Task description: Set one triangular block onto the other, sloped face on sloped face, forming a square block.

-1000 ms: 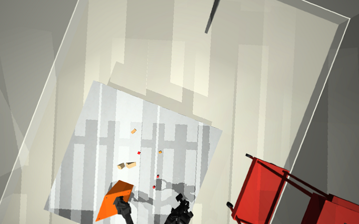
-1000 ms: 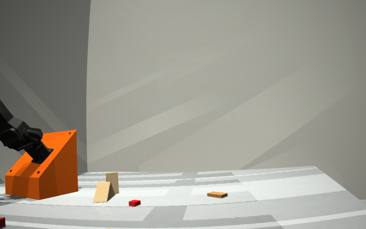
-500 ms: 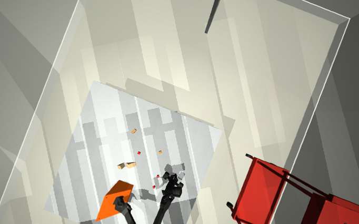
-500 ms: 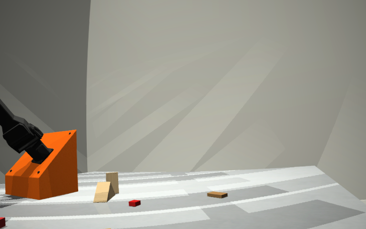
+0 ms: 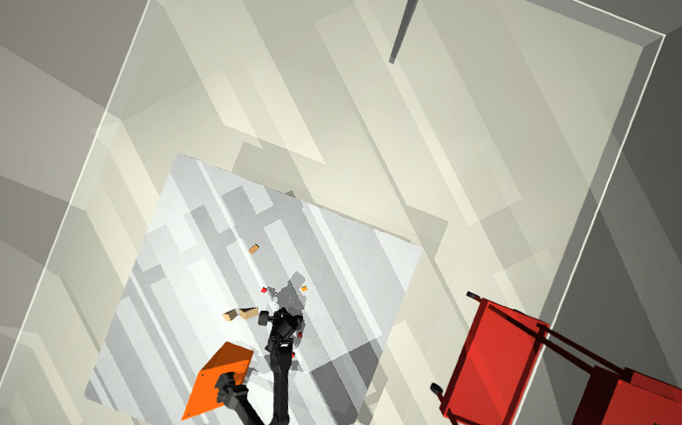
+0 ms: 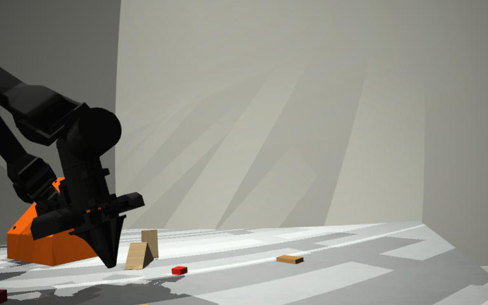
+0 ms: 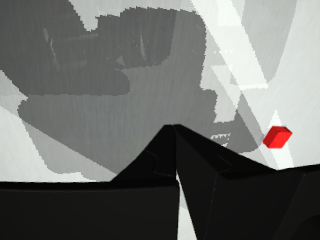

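Right now my gripper tip is 15 cm to the right of the lighter triangular block, 11 cm past it and 1 cm above it. The rest, counted from my gripper tip: darker triangular block: 22 cm to the left, 15 cm behind, 2 cm below; then flat brown block: 26 cm to the left, 18 cm ahead, 3 cm below; then orange piece: 11 cm ahead, 5 cm to the right, 3 cm below.
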